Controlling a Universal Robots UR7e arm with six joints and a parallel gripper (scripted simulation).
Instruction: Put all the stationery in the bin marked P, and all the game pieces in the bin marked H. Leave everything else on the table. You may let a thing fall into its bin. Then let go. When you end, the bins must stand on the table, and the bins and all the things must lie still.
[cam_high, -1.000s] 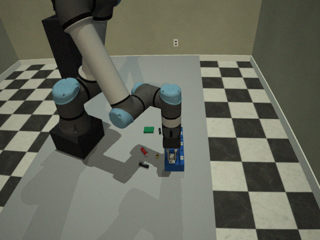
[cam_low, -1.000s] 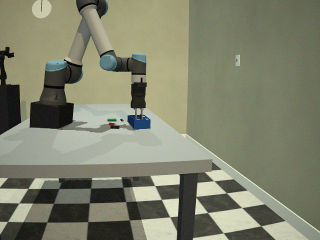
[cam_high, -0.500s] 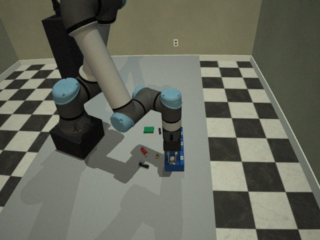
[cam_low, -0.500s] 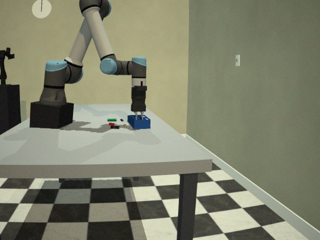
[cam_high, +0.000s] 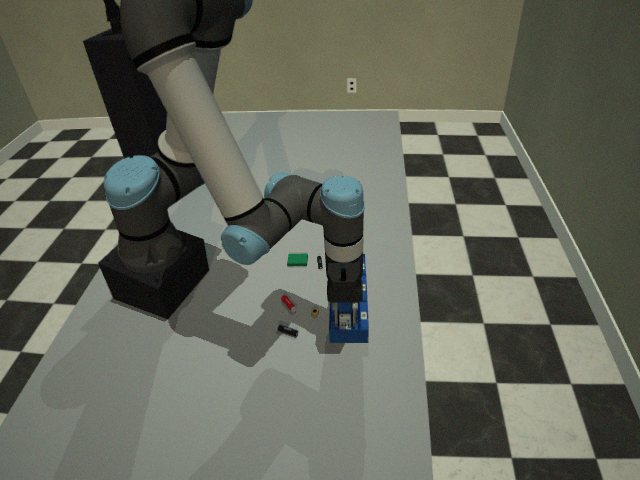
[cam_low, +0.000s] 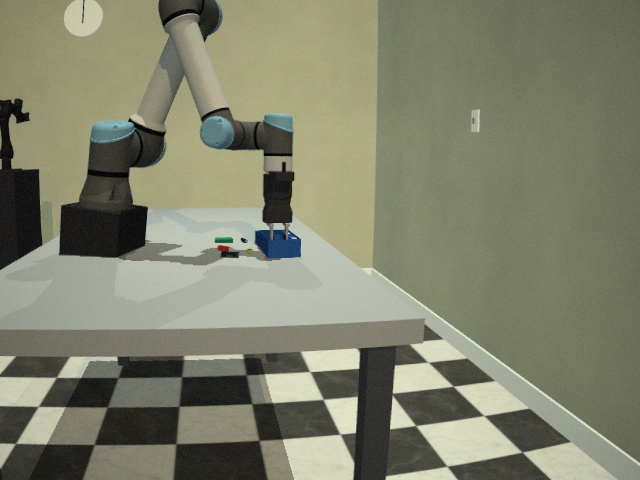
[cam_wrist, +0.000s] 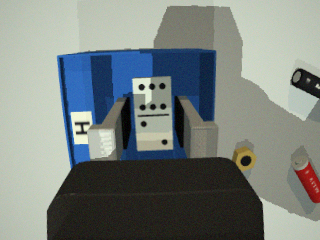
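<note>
Now: hand 2 cm above the white domino. Also, from my hand: blue bin row (8 cm to the left, 1 cm below, 1 cm behind); then yellow ring (8 cm behind, 3 cm below, 2 cm to the left); then red cylinder (15 cm behind, 3 cm to the left, 3 cm below).
</note>
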